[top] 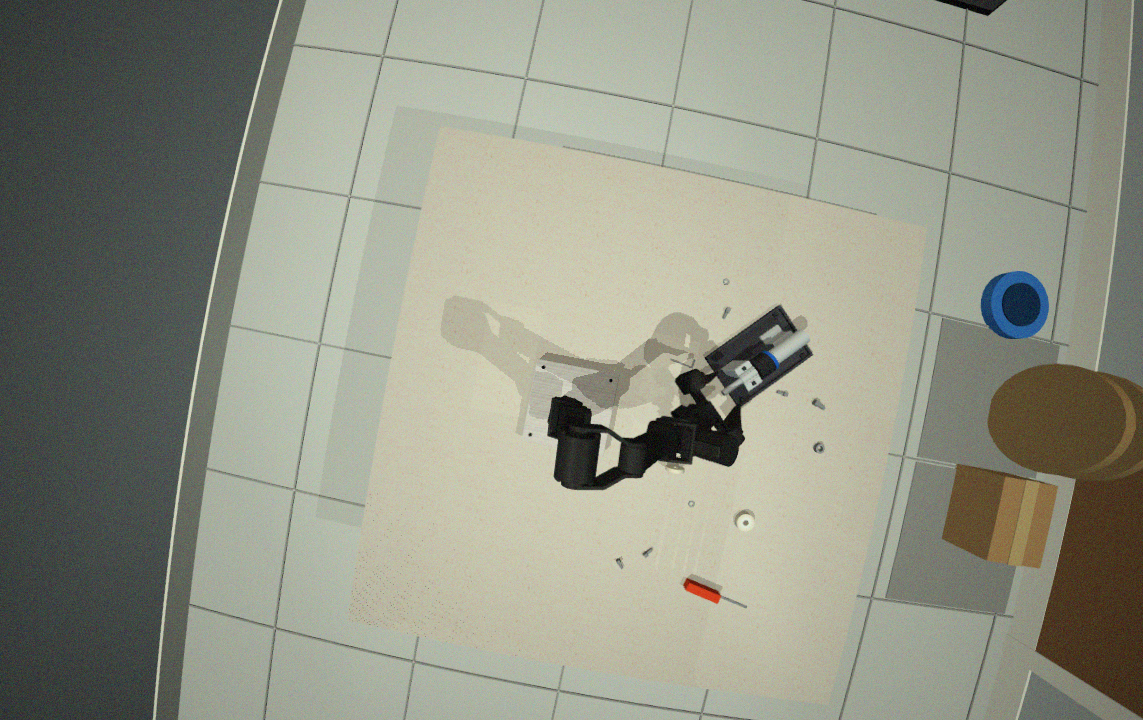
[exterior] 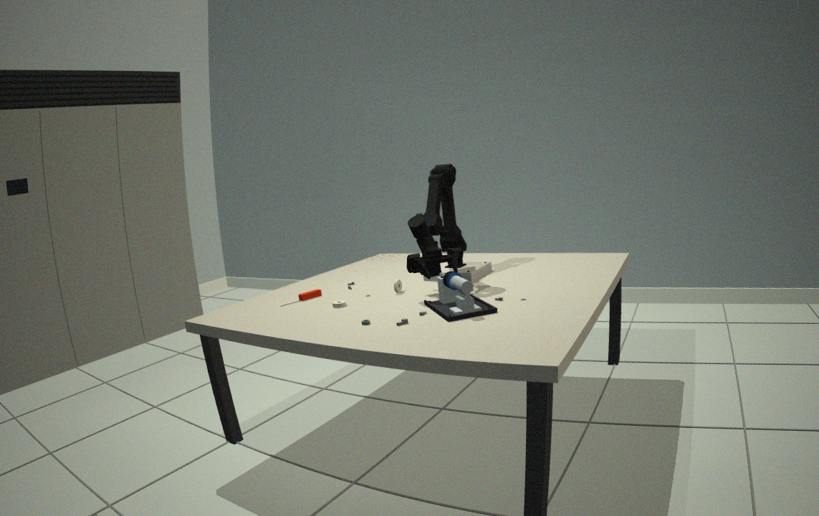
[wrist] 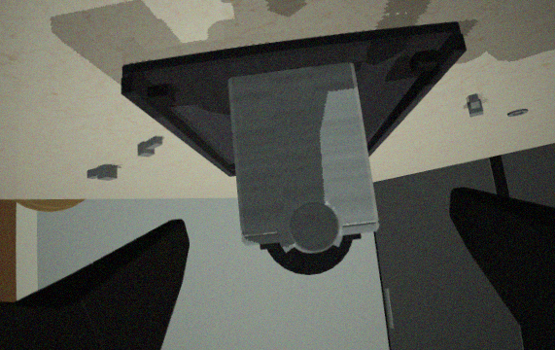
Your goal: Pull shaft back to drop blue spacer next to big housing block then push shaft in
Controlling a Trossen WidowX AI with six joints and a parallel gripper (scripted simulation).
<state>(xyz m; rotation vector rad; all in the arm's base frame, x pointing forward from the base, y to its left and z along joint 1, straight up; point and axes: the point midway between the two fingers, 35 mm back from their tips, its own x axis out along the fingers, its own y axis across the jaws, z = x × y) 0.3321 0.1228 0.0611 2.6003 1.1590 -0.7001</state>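
My gripper tip is 60 mm short of the grey shaft and 70 mm to the right of it. Also, from my gripper tip: white ring (150 mm ahead, 320 mm to the right, 70 mm below); blue spacer (80 mm ahead, 80 mm to the left).
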